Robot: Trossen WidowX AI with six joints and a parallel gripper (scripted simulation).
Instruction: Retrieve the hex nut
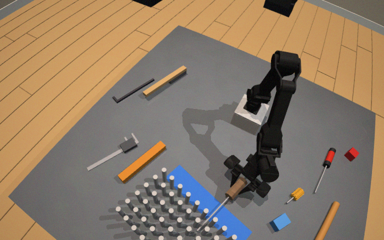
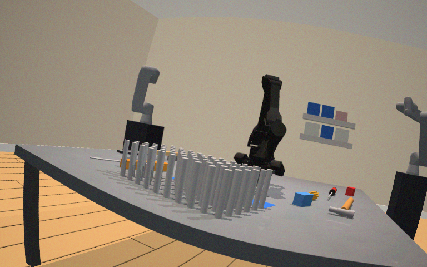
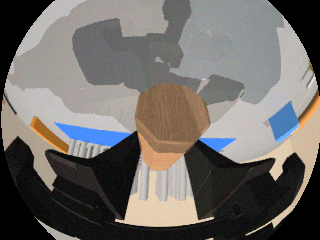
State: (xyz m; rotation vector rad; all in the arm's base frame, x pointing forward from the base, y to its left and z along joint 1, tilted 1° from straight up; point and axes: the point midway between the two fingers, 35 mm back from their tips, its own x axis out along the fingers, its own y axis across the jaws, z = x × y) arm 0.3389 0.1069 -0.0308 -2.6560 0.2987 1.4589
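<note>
Right now my gripper tip is 90 mm short of the blue taped strip, 60 mm to the left of it and 30 mm above it. Round my gripper tip: yellow bit 120 mm behind, 230 mm to the left, 10 mm below; then blue block 20 mm ahead, 210 mm to the left, 10 mm below; then wood-handled pick 100 mm ahead, 20 mm to the right.
</note>
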